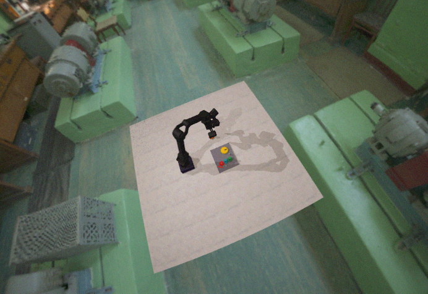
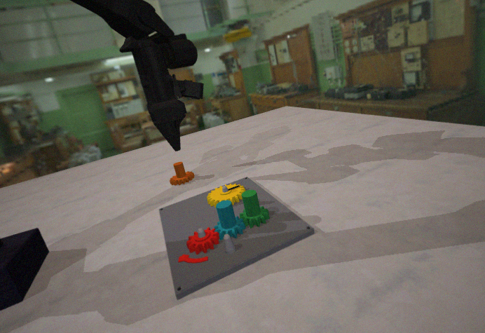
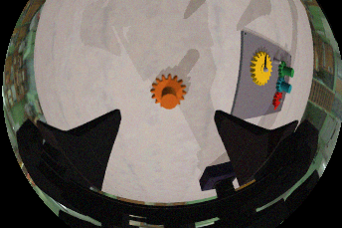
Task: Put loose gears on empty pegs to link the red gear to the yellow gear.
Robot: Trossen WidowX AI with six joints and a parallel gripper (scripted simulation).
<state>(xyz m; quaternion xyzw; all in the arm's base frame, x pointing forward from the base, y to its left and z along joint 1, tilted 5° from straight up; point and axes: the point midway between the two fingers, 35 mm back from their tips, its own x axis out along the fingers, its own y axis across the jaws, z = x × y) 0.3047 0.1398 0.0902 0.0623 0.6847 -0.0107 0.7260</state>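
Now: gripper tip 6 cm above the orange gear and 1 cm past it. The rest, counted from my gripper tip: yellow gear 18 cm to the right, 6 cm below, 3 cm ahead; then green gear 27 cm to the right, 5 cm below, 3 cm ahead; then teal gear 27 cm to the right, 5 cm below, 1 cm behind.
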